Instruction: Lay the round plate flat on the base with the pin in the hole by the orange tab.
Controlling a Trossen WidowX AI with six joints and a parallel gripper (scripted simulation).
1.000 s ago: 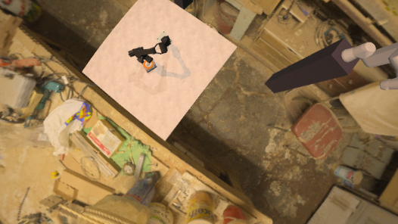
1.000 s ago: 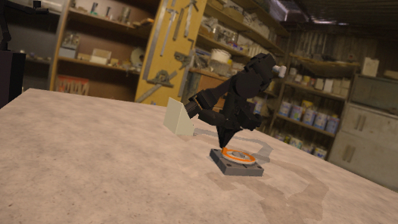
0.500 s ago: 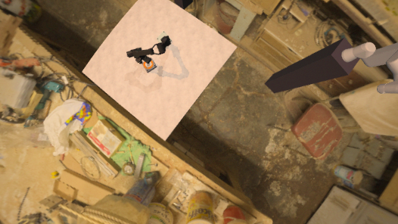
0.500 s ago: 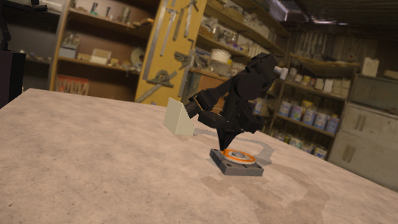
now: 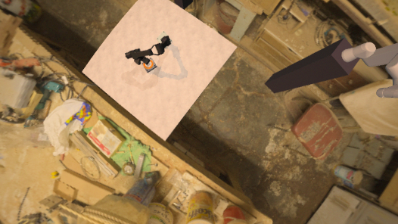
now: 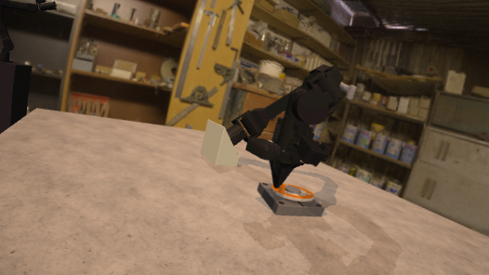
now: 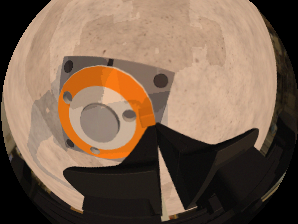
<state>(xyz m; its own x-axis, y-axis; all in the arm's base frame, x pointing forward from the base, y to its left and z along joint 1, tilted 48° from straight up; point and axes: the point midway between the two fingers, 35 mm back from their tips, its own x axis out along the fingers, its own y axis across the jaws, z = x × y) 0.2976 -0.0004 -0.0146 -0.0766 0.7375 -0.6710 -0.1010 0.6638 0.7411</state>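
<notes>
The square grey base is 5 cm to the left of my gripper tip and 2 cm below it.
</notes>
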